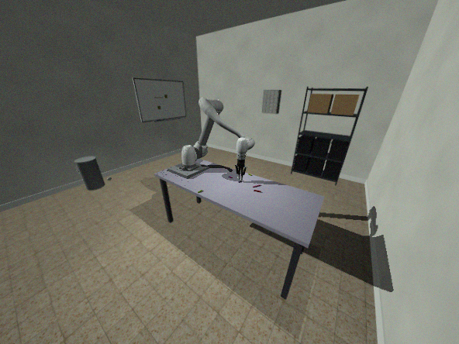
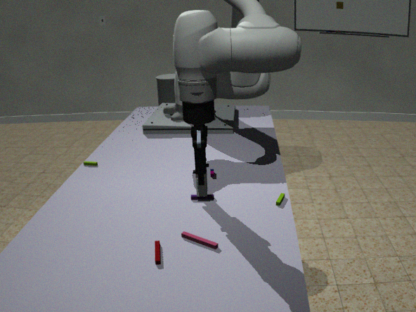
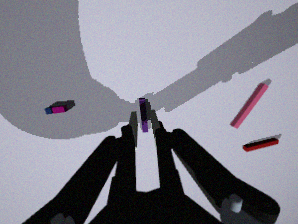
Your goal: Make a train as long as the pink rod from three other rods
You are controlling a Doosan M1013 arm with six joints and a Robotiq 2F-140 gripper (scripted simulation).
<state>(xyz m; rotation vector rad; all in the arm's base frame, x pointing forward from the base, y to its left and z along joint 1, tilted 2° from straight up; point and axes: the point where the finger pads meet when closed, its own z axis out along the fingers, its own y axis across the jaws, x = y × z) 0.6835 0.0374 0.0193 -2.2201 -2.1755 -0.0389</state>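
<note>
My hand is 50 mm above the purple rod. Also, from my hand: magenta rod 140 mm behind, 50 mm below, 30 mm to the left; then blue rod 160 mm behind, 50 mm below, 30 mm to the left; then pink rod 190 mm ahead, 50 mm below, 10 mm to the right.
</note>
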